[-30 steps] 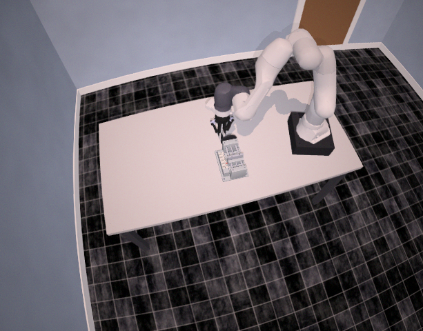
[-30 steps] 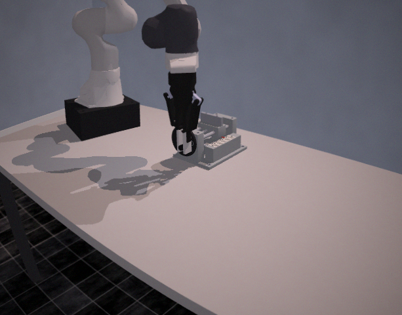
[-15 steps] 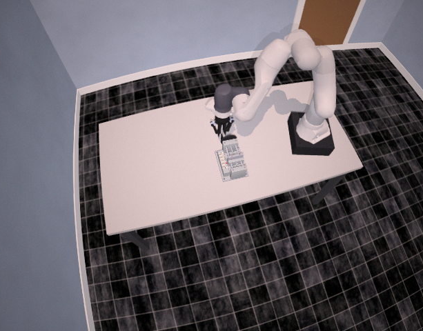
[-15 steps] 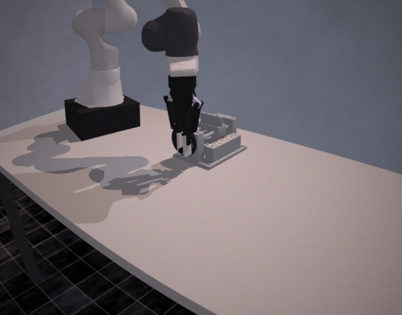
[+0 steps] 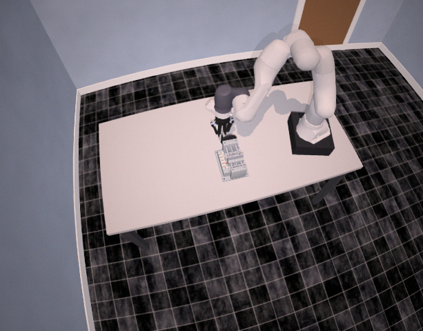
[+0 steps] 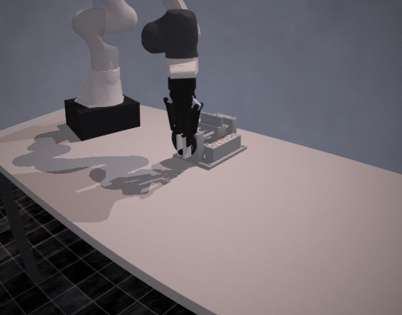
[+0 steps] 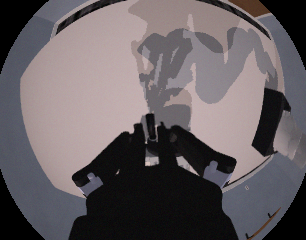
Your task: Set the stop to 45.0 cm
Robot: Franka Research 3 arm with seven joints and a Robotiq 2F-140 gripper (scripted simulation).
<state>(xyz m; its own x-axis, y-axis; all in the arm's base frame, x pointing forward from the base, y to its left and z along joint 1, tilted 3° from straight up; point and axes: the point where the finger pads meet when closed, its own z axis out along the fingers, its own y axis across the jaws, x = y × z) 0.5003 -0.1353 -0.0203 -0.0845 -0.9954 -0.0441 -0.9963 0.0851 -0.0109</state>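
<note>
Right now the black handwheel is 1 cm behind my hand, 2 cm to the left of it and 1 cm below it. Round my hand: grey stop fixture (1 cm behind, 17 cm to the left, 1 cm above).
</note>
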